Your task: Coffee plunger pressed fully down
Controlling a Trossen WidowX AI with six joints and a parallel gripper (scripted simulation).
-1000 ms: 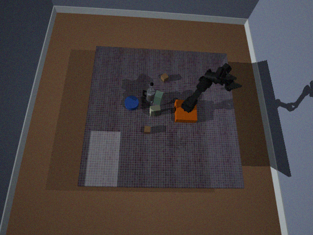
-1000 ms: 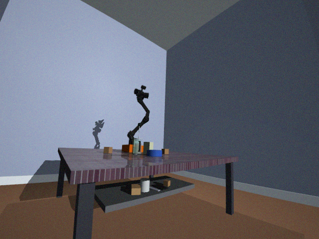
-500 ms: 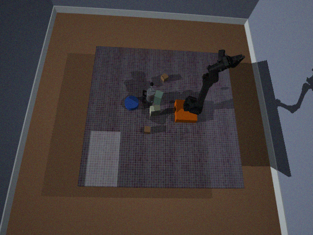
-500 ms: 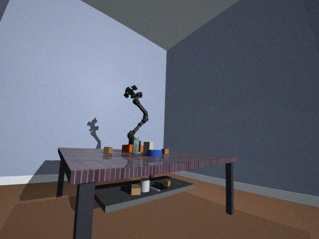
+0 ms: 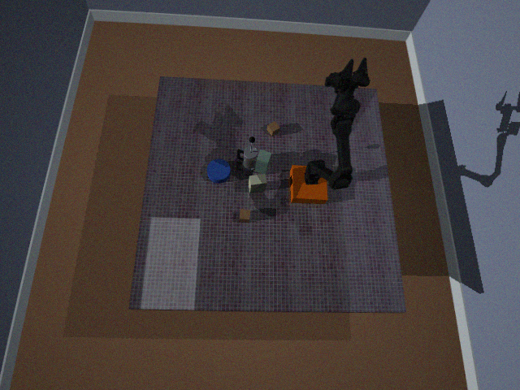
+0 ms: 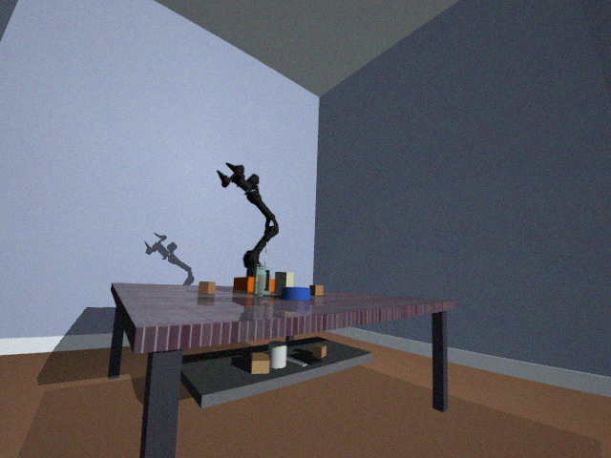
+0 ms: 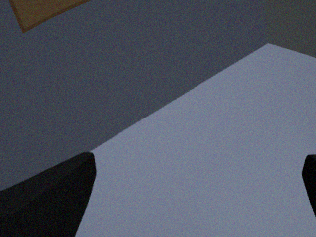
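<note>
My gripper tip is now 40 cm short of the coffee press, 8 cm to the right of it and 57 cm above it. The rest, counted from my gripper tip: blue disc (55 cm ahead, 13 cm to the left, 68 cm below); then pale green box (32 cm ahead, 11 cm to the left, 63 cm below); then pale box (36 cm ahead, 22 cm to the left, 64 cm below).
</note>
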